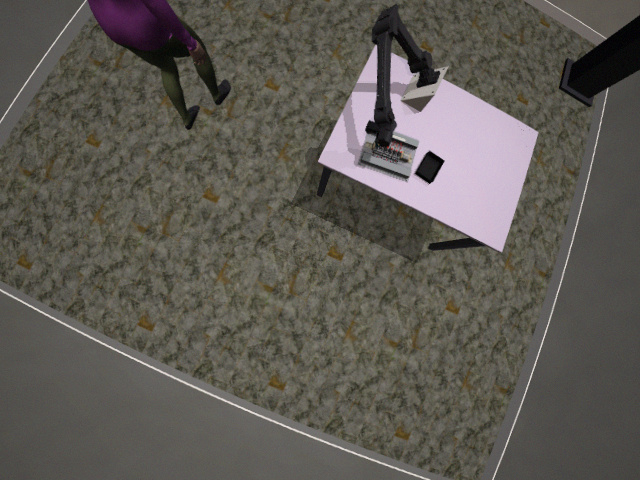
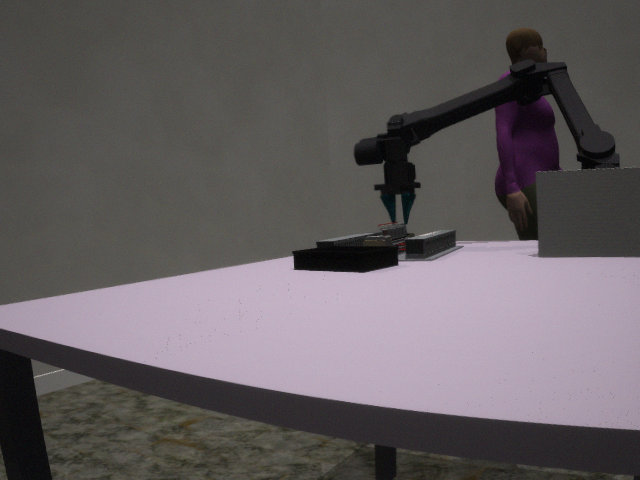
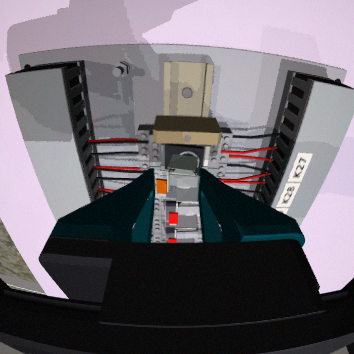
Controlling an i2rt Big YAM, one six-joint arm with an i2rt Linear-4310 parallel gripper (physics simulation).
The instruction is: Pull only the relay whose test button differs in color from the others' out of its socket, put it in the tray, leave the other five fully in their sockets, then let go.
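Places are measured from the arm's base along level axes (x left, y back, z up), in metres.
Pixels of known places: gripper, fingertip midpoint: (image 1: pixel 378 144) (image 2: pixel 400 224) (image 3: pixel 176 176); arm's base, origin of the base link: (image 1: pixel 428 80) (image 2: pixel 605 202).
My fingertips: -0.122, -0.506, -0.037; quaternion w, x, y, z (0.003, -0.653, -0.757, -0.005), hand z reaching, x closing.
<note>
Ahead of a thing's pixels: the offset from my fingertips to its top centre, as dx, dy, dz. "spot": to the spot under its first point.
My gripper (image 2: pixel 400 222) (image 3: pixel 176 176) points down over the relay row. Its teal fingers are shut on the relay with the orange test button @(+0.002, +0.003, +0.010) (image 3: pixel 161 186), with its clear body @(spot: +0.005, +0.006, +0.009) (image 3: pixel 184 192) between them, beside the tan end block. This orange button sits left of the line of red ones. How deep the relay sits in its socket cannot be told. A relay with a red button @(+0.029, +0.010, +0.007) (image 3: pixel 173 218) sits behind it in the row, and another red button @(+0.057, +0.005, +0.007) (image 3: pixel 172 241) shows at the gripper's edge; the rest are hidden. The black tray @(+0.347, +0.042, -0.027) (image 1: pixel 429 167) (image 2: pixel 345 259) stands beside the panel.
Grey wire ducts @(+0.097, -0.080, -0.019) (image 3: pixel 42 120) @(+0.075, +0.113, -0.019) (image 3: pixel 320 125) flank the row, with red and black wires running to them. The tan rail @(spot: -0.051, +0.001, -0.058) (image 3: pixel 187 75) extends past the end block @(-0.017, +0.005, -0.022) (image 3: pixel 186 138). A white slanted plate (image 1: pixel 412 94) stands by the arm's base. A person (image 1: pixel 136 25) (image 2: pixel 527 134) stands beyond the table.
</note>
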